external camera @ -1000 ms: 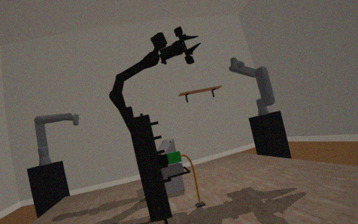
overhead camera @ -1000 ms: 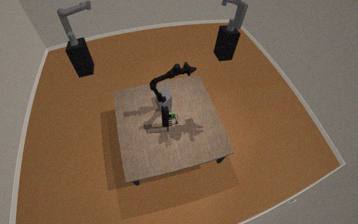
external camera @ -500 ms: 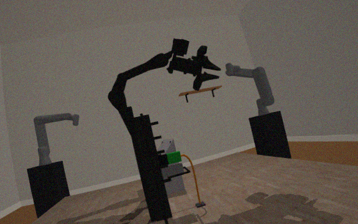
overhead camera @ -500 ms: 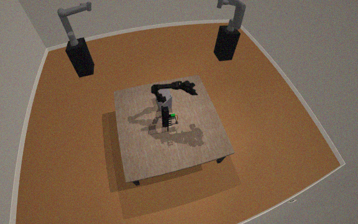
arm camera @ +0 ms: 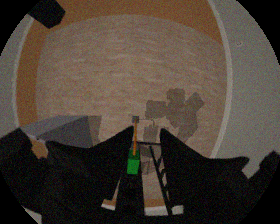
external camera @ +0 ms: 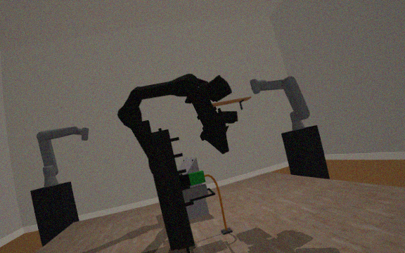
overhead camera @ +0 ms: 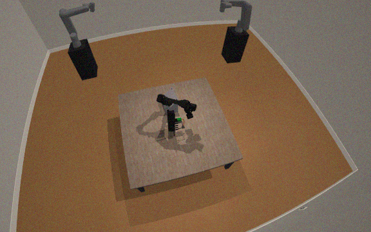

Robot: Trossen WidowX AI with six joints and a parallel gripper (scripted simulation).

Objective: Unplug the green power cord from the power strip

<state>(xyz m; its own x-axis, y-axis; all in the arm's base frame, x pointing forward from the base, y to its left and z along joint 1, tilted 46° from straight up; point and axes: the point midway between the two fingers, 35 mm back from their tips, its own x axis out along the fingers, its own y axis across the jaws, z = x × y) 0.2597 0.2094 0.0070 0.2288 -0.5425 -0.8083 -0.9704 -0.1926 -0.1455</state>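
The green plug is 1 cm behind my gripper tip, 12 cm to the right of it and 5 cm below it.
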